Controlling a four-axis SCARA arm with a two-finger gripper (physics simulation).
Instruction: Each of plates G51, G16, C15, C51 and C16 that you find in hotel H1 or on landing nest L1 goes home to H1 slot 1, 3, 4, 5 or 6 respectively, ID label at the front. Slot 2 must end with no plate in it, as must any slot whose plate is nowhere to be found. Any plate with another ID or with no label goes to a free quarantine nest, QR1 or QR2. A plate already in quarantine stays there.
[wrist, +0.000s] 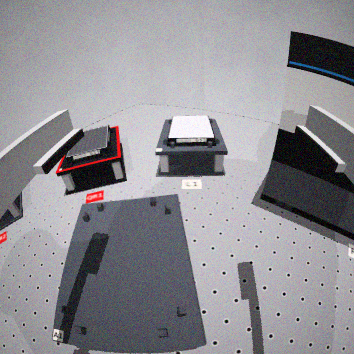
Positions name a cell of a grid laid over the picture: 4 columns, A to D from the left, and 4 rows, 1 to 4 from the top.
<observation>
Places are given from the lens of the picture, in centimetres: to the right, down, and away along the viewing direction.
my gripper (C2): 1, -4, 10
plate G51 (C2): 2, -9, 33
</observation>
